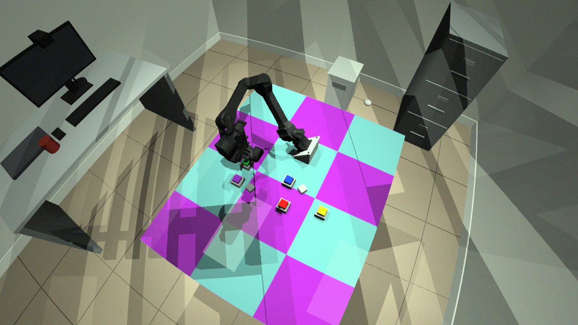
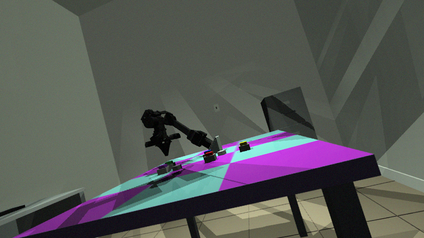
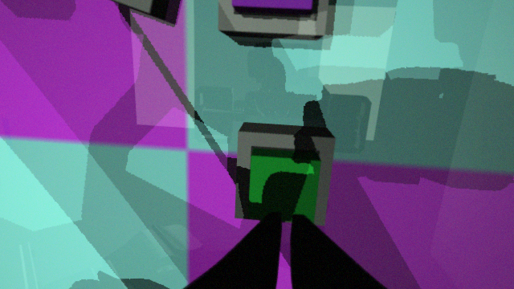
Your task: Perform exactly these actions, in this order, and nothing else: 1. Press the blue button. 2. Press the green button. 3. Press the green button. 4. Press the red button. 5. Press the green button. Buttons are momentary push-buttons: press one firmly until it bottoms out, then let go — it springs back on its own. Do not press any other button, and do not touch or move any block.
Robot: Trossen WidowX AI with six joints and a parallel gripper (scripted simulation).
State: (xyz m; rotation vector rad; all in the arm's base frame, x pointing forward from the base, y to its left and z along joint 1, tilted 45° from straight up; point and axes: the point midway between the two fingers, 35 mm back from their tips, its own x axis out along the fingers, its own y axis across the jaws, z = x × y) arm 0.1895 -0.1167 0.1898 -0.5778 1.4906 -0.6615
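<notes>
My gripper tip is now 4 cm above the green button. From my gripper tip the other things lie so: purple button: 9 cm ahead, 1 cm to the left, 4 cm below; blue button: 22 cm to the left, 4 cm below; grey block: 10 cm ahead, 8 cm to the left, 6 cm below.
</notes>
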